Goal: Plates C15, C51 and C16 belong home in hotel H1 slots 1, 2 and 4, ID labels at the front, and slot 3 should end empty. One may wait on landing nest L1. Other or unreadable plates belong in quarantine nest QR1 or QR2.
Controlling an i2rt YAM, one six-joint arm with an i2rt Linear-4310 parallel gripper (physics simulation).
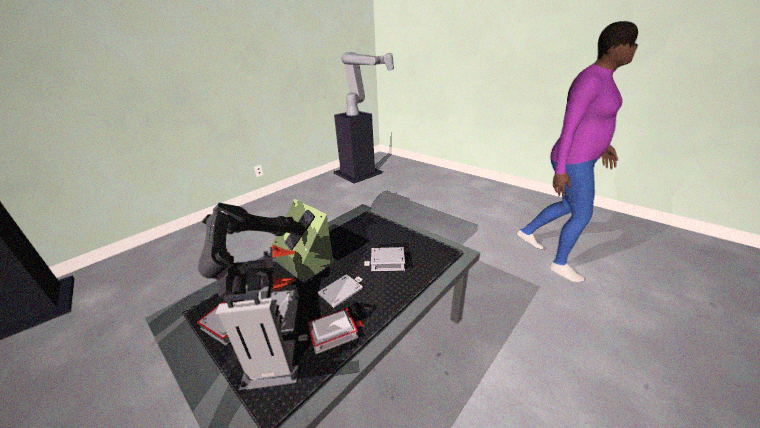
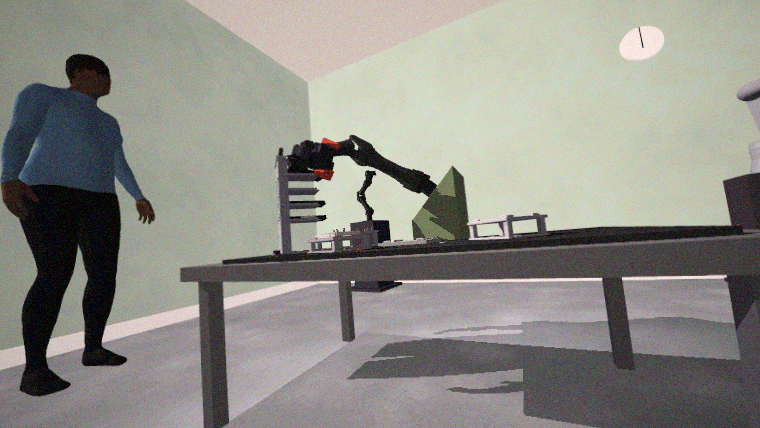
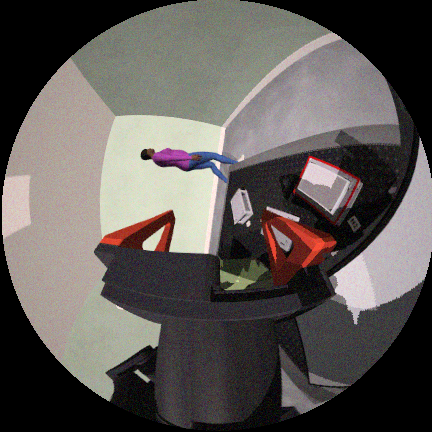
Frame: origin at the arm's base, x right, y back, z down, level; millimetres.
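Seen in the pictures: gripper, fingertip midpoint: (image 1: 295,266) (image 2: 336,157) (image 3: 217,214); arm's base, link origin: (image 1: 300,230) (image 2: 439,195).
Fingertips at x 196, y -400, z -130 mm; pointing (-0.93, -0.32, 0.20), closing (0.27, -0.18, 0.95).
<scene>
Pixels of each thing's top centre, then the offset from my fingertips to it. "*": a spot on its surface instead.
- pale plate, top centre: (image 3: 319,184) (image 2: 337,232) (image 1: 331,323) dy -81, dx -55, dz +260 mm
- raised white nest, top centre: (image 2: 503,216) (image 1: 387,254) (image 3: 235,205) dy +94, dx -489, dz +258 mm
- flat grey piece, surface spot: (image 1: 340,290) * dy +83, dx -198, dz +302 mm
The white hotel H1 (image 1: 256,340) (image 2: 284,212) stands upright at the near end of the table, its shelves facing the arm. Thin dark edges (image 2: 311,203) show at the lower levels; which slots hold plates I cannot tell, and no ID is readable. My gripper (image 1: 281,267) (image 2: 325,158) (image 3: 217,214) is open, with nothing between its orange fingers, at the height of the hotel's upper part on its shelf side. A red-rimmed nest (image 1: 318,344) carries a pale plate (image 1: 333,324) (image 3: 322,184). Another red-rimmed nest (image 1: 212,323) is partly hidden behind the hotel.
A raised white nest (image 1: 387,255) (image 2: 507,225) (image 3: 241,206) stands farther along the table, with a flat grey piece (image 1: 340,290) nearer the hotel. The green wedge-shaped mount (image 1: 313,249) (image 2: 444,212) rises at the arm's base. People and other robot arms are beyond the table.
</scene>
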